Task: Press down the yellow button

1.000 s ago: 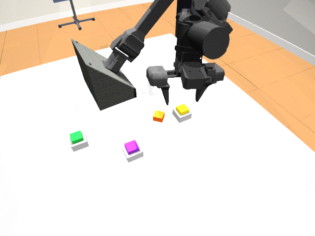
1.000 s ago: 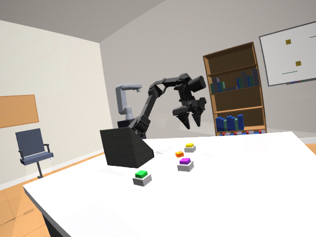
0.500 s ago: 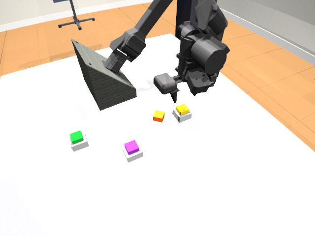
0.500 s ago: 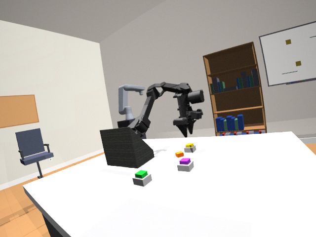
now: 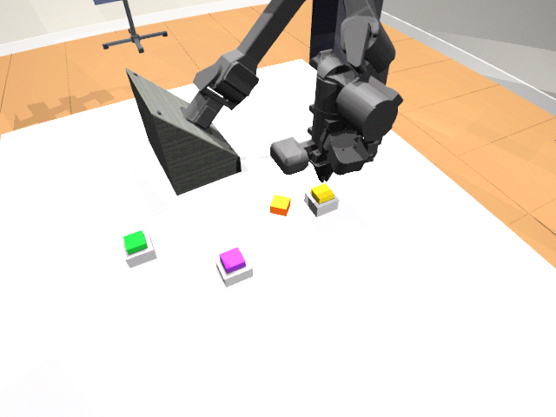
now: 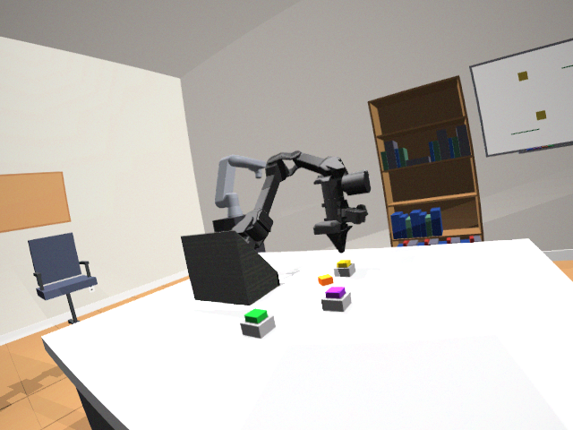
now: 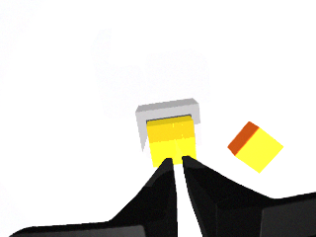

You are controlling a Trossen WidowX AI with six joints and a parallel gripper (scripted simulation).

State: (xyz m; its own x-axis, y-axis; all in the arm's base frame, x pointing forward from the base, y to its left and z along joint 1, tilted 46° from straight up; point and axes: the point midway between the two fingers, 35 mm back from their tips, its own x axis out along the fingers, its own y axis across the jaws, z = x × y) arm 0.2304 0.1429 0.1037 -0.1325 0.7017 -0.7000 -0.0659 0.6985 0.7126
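My gripper tip is 30 mm above the yellow button. Round my gripper tip: orange block (80 mm to the right, 50 mm below, 20 mm behind); green button (340 mm to the right, 30 mm below, 20 mm behind); purple button (200 mm to the right, 80 mm ahead, 30 mm below).
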